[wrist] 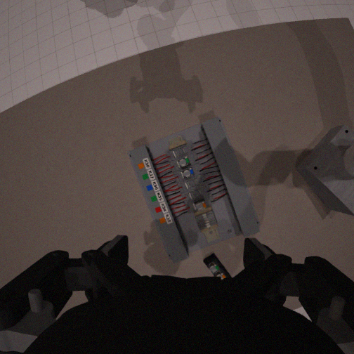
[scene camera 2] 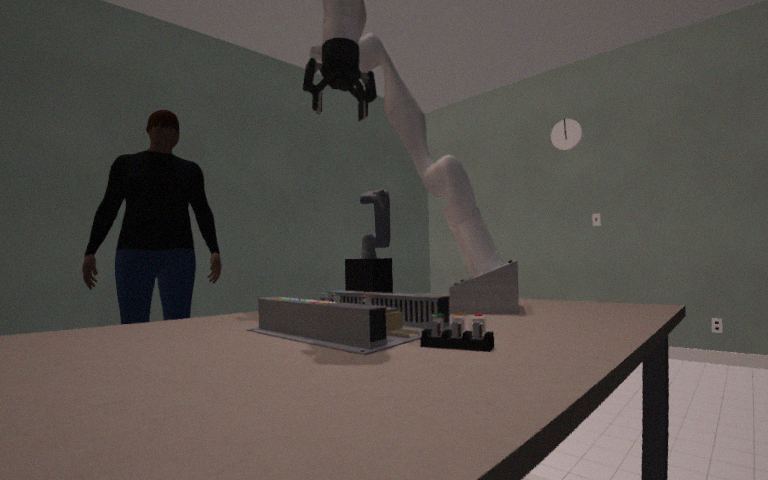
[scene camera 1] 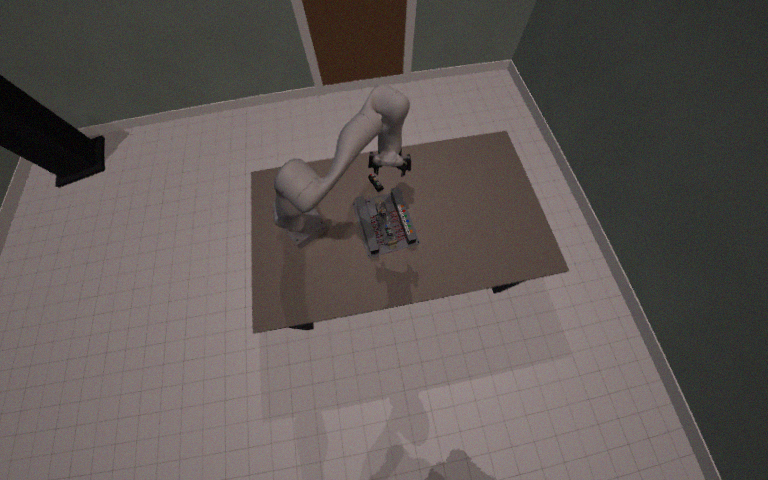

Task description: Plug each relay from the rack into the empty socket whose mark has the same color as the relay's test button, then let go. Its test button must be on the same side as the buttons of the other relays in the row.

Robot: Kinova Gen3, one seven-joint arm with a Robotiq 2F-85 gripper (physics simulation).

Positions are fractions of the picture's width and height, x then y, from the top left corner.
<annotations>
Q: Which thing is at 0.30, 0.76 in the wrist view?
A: The gripper.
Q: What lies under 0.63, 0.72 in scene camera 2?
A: A black rack.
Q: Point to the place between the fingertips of the gripper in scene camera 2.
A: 0.44, 0.24
</annotations>
